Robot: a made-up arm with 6 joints. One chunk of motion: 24 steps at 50 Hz.
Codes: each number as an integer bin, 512 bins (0 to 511) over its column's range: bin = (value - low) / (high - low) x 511, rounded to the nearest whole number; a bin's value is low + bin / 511 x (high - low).
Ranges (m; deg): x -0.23..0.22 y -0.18..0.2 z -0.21..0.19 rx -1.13..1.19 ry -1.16..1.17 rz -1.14..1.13
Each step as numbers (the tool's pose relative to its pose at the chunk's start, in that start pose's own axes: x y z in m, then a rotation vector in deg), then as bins.
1 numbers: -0.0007 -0.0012 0.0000 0.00 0.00 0.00
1 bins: 260 240 268 249 254 257
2 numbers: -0.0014 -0.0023 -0.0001 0.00 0.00 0.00
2 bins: 260 239 268 249 254 257
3 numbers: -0.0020 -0.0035 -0.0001 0.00 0.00 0.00
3 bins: 259 237 268 249 254 257
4 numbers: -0.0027 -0.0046 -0.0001 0.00 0.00 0.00
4 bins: 258 236 268 249 254 257
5 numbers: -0.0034 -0.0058 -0.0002 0.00 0.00 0.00
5 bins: 257 234 268 249 254 257
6 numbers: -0.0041 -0.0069 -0.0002 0.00 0.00 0.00
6 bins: 257 233 268 249 254 257
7 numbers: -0.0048 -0.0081 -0.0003 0.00 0.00 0.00
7 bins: 256 231 268 249 254 257
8 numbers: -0.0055 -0.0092 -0.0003 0.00 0.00 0.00
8 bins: 255 230 268 249 254 257
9 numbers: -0.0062 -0.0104 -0.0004 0.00 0.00 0.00
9 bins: 254 228 268 249 254 257
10 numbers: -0.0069 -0.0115 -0.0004 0.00 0.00 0.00
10 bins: 253 227 268 249 254 257
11 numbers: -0.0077 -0.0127 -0.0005 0.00 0.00 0.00
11 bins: 252 225 268 249 254 257
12 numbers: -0.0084 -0.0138 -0.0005 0.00 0.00 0.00
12 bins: 252 223 268 249 254 257
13 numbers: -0.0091 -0.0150 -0.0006 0.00 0.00 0.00
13 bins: 251 222 268 249 254 257
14 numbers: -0.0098 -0.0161 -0.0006 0.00 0.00 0.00
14 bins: 250 220 268 249 254 257
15 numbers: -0.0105 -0.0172 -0.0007 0.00 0.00 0.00
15 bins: 249 219 267 249 254 257
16 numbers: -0.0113 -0.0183 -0.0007 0.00 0.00 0.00
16 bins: 248 217 267 249 254 257
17 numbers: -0.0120 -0.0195 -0.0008 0.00 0.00 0.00
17 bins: 248 216 267 249 254 257
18 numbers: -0.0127 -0.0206 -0.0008 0.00 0.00 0.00
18 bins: 247 214 267 249 254 257
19 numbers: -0.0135 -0.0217 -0.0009 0.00 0.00 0.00
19 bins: 246 213 267 249 254 257
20 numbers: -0.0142 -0.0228 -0.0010 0.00 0.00 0.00
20 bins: 245 211 267 249 254 257
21 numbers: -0.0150 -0.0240 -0.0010 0.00 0.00 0.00
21 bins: 244 210 267 249 254 257
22 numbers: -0.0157 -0.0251 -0.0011 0.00 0.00 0.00
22 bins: 243 208 267 249 254 257
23 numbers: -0.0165 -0.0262 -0.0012 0.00 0.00 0.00
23 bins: 242 207 267 249 254 257
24 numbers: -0.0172 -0.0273 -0.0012 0.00 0.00 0.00
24 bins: 242 205 267 249 254 257
